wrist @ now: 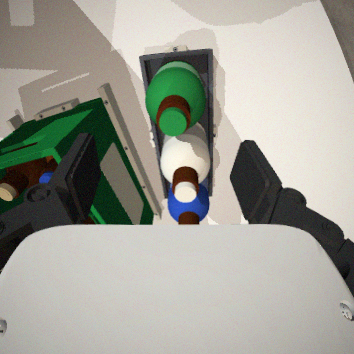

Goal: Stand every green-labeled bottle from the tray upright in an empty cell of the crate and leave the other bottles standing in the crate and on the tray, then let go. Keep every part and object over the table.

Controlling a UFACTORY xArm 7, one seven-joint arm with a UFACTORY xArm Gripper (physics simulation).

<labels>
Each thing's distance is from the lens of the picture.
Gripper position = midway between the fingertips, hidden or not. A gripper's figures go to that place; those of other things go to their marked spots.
gripper (167, 155): 12 cm
white bottle (184, 162): 26 cm
</labels>
